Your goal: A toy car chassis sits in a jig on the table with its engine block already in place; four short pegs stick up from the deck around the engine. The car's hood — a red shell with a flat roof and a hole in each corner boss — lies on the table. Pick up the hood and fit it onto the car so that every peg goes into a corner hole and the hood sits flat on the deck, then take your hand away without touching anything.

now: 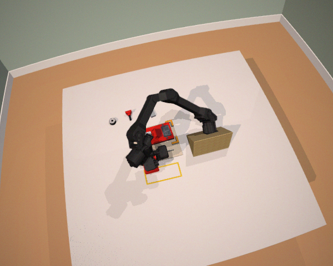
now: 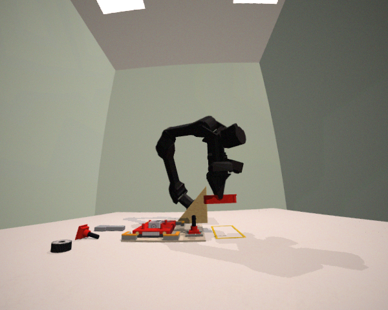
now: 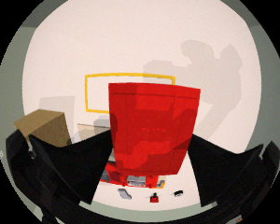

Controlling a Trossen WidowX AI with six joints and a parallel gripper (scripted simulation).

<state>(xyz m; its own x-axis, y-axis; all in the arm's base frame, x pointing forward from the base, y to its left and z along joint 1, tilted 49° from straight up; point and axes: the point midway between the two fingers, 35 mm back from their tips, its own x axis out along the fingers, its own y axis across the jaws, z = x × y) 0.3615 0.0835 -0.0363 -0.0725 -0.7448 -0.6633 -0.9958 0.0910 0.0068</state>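
My gripper tip is 3 cm past the grey engine block, 20 cm to the left of it and 8 cm above it. Round my gripper tip: red hood (right at my gripper tip); then black wheel (14 cm ahead, 39 cm to the right, 10 cm below); then black post (8 cm to the right, 7 cm below).
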